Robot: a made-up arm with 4 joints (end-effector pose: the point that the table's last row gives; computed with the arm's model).
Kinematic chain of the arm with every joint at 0, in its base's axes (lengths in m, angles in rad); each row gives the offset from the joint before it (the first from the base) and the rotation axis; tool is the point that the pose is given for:
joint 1: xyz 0 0 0.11 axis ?
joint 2: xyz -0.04 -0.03 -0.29 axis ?
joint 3: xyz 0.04 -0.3 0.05 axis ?
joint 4: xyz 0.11 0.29 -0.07 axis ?
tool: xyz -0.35 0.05 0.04
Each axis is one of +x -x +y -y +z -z.
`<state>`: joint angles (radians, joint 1 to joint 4).
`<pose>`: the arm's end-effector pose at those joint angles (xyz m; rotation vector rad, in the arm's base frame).
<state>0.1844 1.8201 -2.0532 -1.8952</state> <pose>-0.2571 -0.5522 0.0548 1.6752 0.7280 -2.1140</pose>
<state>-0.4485 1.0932 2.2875 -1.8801</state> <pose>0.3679 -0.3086 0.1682 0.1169 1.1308 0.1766</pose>
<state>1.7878 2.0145 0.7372 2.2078</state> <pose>-0.1639 -0.1622 -0.0696 -0.9133 0.8324 1.3041</pose>
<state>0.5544 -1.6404 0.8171 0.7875</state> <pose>-0.3089 0.0475 -0.3977 0.7710 -1.4445 0.8716</pose>
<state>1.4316 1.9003 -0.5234 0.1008</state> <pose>-0.0662 0.0992 0.0544 1.0215 1.6163 -0.5807</pose>
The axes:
joint 1: -z
joint 2: +y
joint 3: +x
joint 4: +x

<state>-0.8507 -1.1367 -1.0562 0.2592</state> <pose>0.2034 -0.0482 -0.4644 -0.2004 -1.2616 0.2801</pose>
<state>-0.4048 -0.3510 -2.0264 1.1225</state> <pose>0.0324 -0.4845 -0.4311 -0.8112 -0.5003 0.2152</pose>
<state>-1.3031 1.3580 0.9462 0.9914</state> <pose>0.2030 0.1394 0.0739 0.6649 1.5174 -0.3260</pose>
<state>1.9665 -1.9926 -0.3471 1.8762</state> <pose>-0.1480 -0.0457 -0.3367 -0.6585 -1.4449 -0.0096</pose>
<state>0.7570 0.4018 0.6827 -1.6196</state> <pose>-0.1161 0.1111 0.0474 -0.7285 0.6939 -0.5050</pose>
